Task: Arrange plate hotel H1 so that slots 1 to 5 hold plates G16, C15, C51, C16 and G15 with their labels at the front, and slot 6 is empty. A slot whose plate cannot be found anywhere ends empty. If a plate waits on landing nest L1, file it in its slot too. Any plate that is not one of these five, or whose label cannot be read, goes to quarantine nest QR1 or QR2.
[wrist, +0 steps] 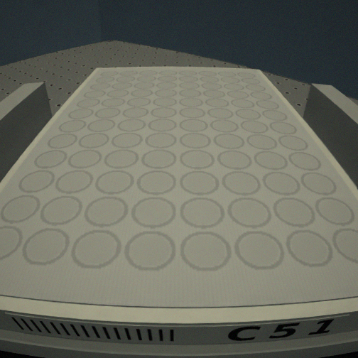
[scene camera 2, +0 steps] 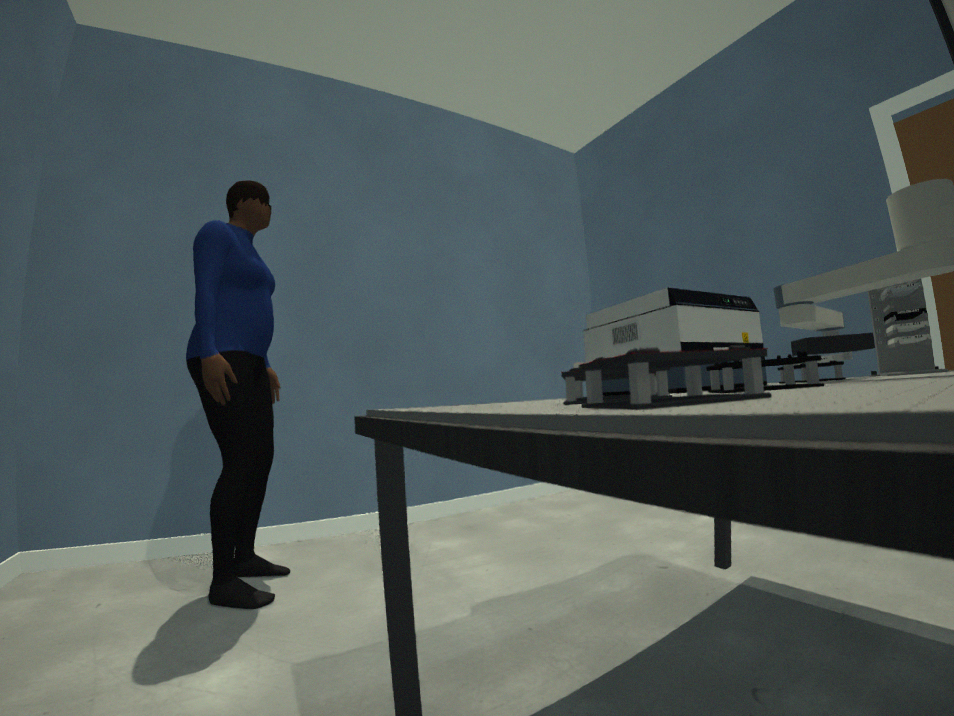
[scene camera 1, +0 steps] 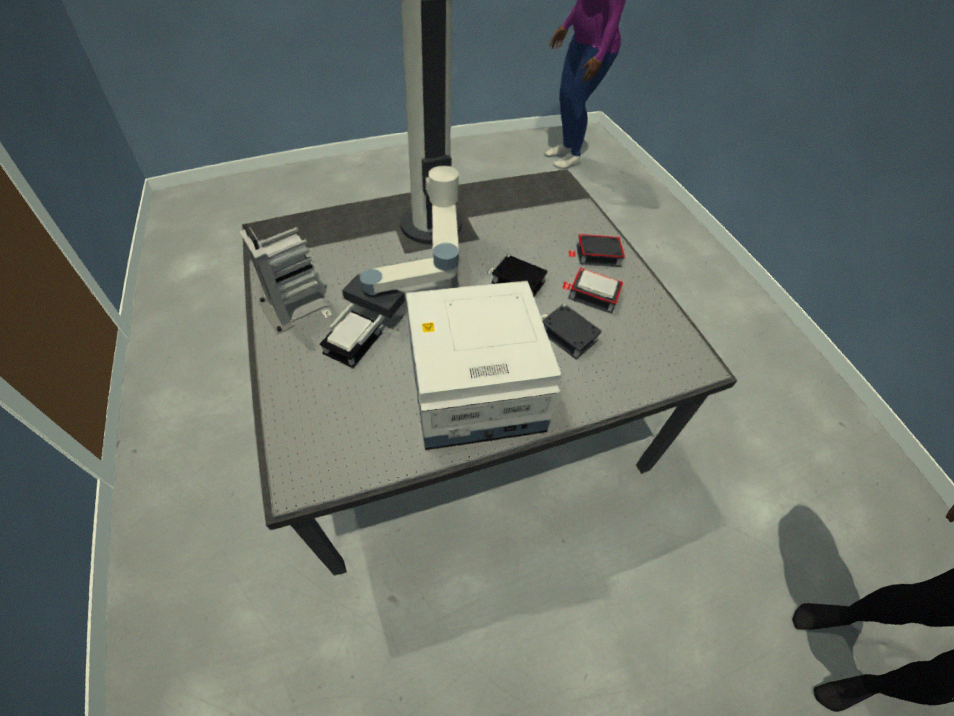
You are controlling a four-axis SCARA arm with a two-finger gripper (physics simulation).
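My gripper (scene camera 1: 353, 328) (wrist: 177, 102) is shut on plate C51 (scene camera 1: 348, 331) (wrist: 179, 185), one finger along each long side. The plate is level; its label "C51" faces the wrist camera. It is at a black nest (scene camera 1: 332, 352) in front of the hotel; whether it touches the nest I cannot tell. Plate hotel H1 (scene camera 1: 269, 285) (scene camera 2: 897, 360) stands at the table's left with several levels; its plate labels are unreadable. Two red-edged nests stand at the right: the rear one (scene camera 1: 601, 247) shows a bare dark top, the front one (scene camera 1: 591, 295) bears a white plate (scene camera 1: 597, 284).
A big white instrument (scene camera 1: 485, 331) (scene camera 2: 639, 335) stands mid-table, right of the gripper. A black nest (scene camera 1: 518, 273) stands behind it and a dark grey one (scene camera 1: 571, 329) to its right. The arm's column (scene camera 1: 416, 115) rises at the back. People stand beyond the table (scene camera 1: 308, 431).
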